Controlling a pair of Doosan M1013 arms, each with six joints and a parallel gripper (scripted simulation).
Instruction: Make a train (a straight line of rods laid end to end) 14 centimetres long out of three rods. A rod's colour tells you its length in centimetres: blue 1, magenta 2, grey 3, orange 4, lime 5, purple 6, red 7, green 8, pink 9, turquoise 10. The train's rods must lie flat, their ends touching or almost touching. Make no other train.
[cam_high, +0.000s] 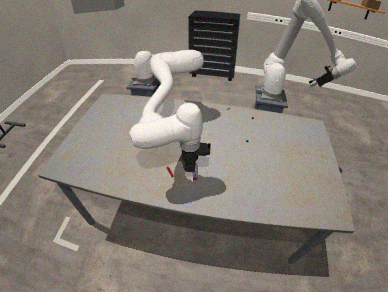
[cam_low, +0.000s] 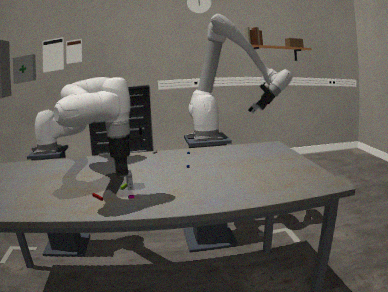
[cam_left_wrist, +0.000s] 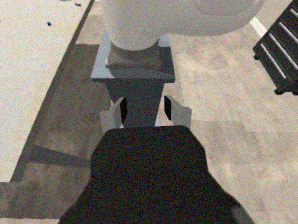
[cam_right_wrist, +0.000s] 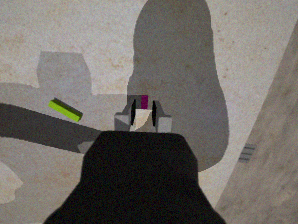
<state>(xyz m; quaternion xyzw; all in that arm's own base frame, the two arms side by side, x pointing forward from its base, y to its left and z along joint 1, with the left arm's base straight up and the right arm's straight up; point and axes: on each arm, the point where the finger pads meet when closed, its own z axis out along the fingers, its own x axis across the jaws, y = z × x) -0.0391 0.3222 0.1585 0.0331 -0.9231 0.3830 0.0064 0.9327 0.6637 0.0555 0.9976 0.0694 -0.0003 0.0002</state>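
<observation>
Now: the magenta rod 5 cm below my right hand. The rest, counted from my right hand: small grey piece (65 cm behind, 11 cm to the left, 5 cm below); then lime rod (12 cm behind, 5 cm below, 4 cm to the right); then red rod (14 cm to the right, 5 cm below, 2 cm behind).
</observation>
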